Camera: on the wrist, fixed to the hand. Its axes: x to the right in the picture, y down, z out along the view.
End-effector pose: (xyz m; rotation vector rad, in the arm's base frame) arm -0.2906 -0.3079 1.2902 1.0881 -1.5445 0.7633
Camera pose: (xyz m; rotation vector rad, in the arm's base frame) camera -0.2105 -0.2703 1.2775 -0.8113 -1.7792 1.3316
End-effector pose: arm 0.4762 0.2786 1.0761 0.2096 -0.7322 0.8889
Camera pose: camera 0.5425 0.2531 1.0219 -1.1396 -0.5407 2.0159
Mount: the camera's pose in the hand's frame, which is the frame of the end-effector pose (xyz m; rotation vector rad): -0.0247 -0.0602 -0.0613 -0.5055 0.4897 1.5194
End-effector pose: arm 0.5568 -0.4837 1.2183 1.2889 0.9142 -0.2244
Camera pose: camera 0.4759 -0.4561 1.1920 1.2383 0.1384 1.4534
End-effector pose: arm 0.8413 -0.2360 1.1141 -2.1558 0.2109 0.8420
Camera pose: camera 0.8775 -0.2436 1.1955 1.9215 -1.8251 -0.9229
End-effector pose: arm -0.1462 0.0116 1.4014 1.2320 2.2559 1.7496
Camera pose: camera -0.1915 -0.0555 1.3635 -1.5627 -0.2388 -1.5824
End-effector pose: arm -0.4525 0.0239 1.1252 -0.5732 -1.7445 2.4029
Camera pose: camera -0.4147 0.0907 1.1710 1.7611 1.0642 -1.0069
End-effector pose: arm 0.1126 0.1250 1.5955 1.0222 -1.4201 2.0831
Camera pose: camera 0.1492 0.2064 1.6006 0.8732 2.0212 -1.7249
